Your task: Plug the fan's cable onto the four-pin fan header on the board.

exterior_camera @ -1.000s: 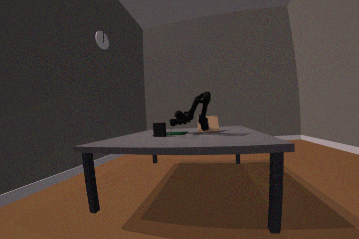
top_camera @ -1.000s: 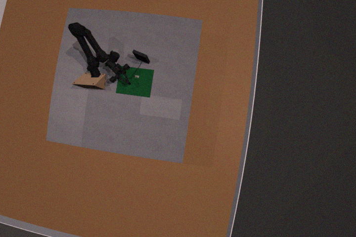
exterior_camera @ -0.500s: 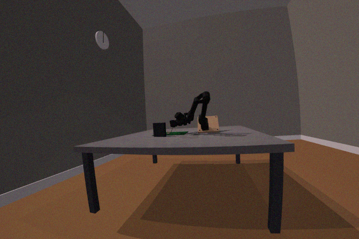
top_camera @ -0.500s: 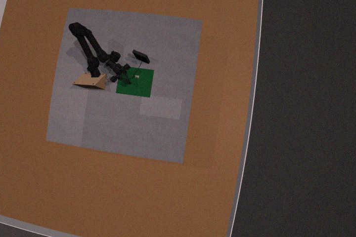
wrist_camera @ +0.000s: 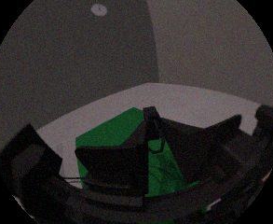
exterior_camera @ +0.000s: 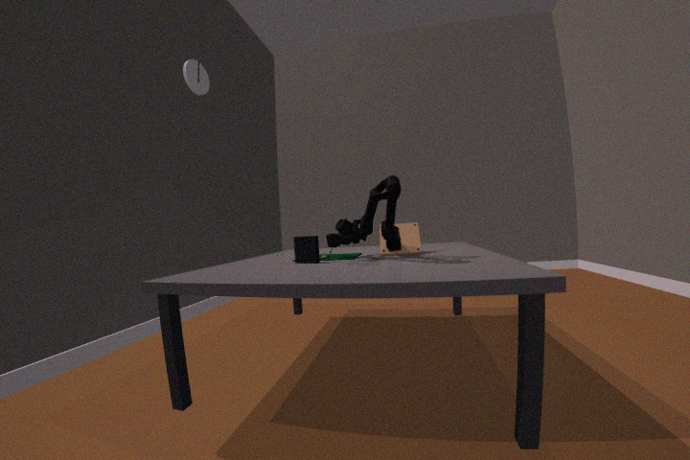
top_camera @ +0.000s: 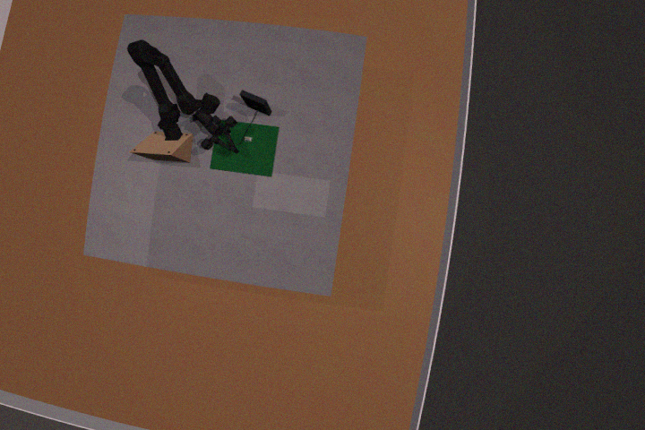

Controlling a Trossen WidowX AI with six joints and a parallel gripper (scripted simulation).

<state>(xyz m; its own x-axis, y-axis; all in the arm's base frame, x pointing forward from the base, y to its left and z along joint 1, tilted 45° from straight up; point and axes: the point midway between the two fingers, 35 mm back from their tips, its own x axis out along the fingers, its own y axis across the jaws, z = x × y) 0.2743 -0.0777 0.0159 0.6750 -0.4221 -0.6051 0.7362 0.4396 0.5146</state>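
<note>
Now: the green board 90 mm below my gripper tip, 30 mm ahead of it and 20 mm to the left of it. Round my gripper tip: fan header (80 mm below, 60 mm to the left, 50 mm ahead); then fan plug (10 mm below); then black fan (200 mm to the left, 100 mm ahead, 20 mm below).
</note>
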